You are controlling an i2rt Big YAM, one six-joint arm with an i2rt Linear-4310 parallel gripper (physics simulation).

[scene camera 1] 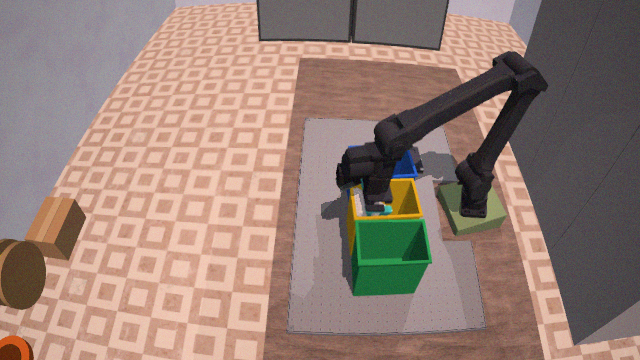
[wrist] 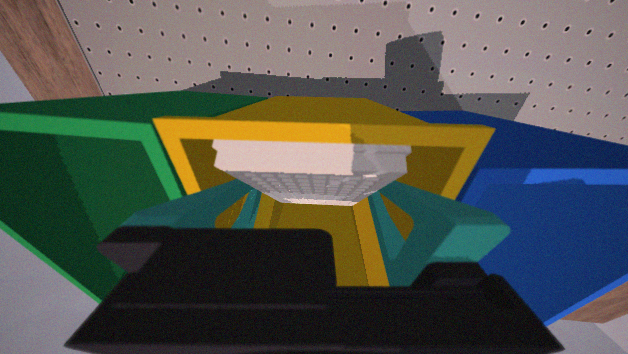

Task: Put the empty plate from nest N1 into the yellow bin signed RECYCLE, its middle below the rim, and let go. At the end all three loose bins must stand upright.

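Seen in the pictures: gripper, fingertip midpoint: (scene camera 1: 369, 210) (wrist: 314, 177); arm's base, origin of the base link: (scene camera 1: 473, 202).
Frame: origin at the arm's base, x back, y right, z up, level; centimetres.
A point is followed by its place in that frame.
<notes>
The white plate (scene camera 1: 359, 202) {x -36.1, y -20.9, z 14.3 cm} (wrist: 285, 157) {x -36.4, y -21.2, z 14.2 cm} is inside the mouth of the yellow bin (scene camera 1: 411, 197) (wrist: 300, 131) {x -37.7, y -20.9, z 14.3 cm}, close to its left wall in the scene view. The plate looks tilted; its wells show strongly foreshortened in the wrist view. My gripper (scene camera 1: 375, 202) {x -33.1, y -19.0, z 9.4 cm} (wrist: 314, 177) {x -33.1, y -19.0, z 9.4 cm} reaches down into the bin, its teal fingers shut on the plate's two sides. The plate seems to be at or below rim level; its exact depth is hard to tell. The yellow bin stands upright. Its sign does not show. The black gripper body hides part of the bin and plate.
The green bin (scene camera 1: 390, 278) {x -24.2, y -36.4, z 6.2 cm} (wrist: 55, 165) {x -28.5, y -37.3, z 10.8 cm} and the blue bin (scene camera 1: 407, 165) {x -24.8, y -0.7, z 10.9 cm} (wrist: 550, 225) {x -35.9, y 0.7, z 10.4 cm} stand upright close on either side of the yellow bin. All stand on the grey perforated mat (scene camera 1: 320, 310) {x -39.9, y -44.9, z -3.7 cm} (wrist: 310, 40) {x -43.0, y -23.3, z -3.7 cm}. The arm's base is on a green block (scene camera 1: 487, 220) {x 4.8, y -6.7, z 0.3 cm} at the right.
</notes>
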